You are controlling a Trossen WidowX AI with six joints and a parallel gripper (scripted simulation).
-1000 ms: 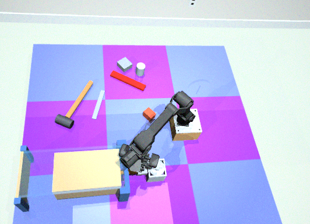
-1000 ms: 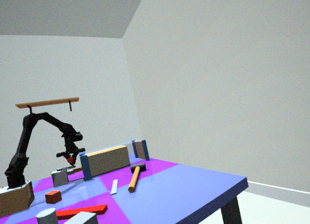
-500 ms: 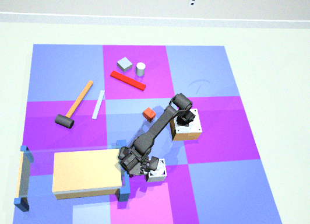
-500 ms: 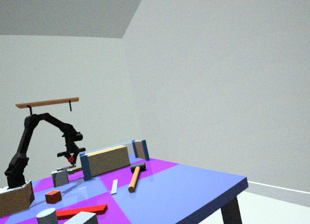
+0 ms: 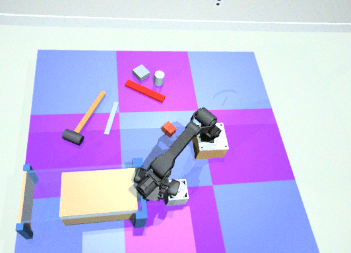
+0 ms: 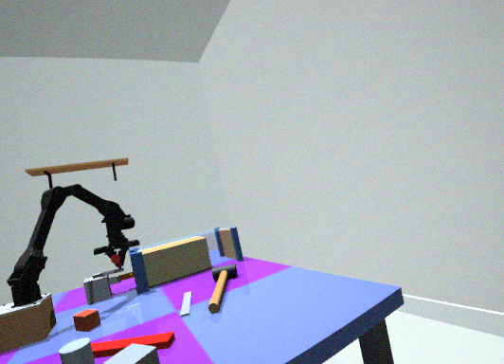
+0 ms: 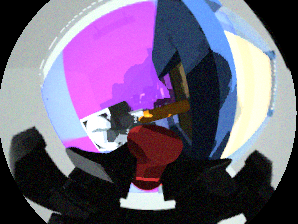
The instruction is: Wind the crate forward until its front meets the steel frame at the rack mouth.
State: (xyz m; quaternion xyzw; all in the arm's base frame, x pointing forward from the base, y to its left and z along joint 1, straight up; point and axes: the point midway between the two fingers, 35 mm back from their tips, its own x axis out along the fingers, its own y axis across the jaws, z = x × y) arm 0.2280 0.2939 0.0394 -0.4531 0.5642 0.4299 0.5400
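My gripper tip is now 4 cm past the winch handle, 1 cm to the left of it and 1 cm above it. Also, from my gripper tip: winch 11 cm behind, 2 cm to the right, 8 cm below; grey strip 26 cm ahead, 38 cm to the right, 11 cm below; red knob 2 cm above.
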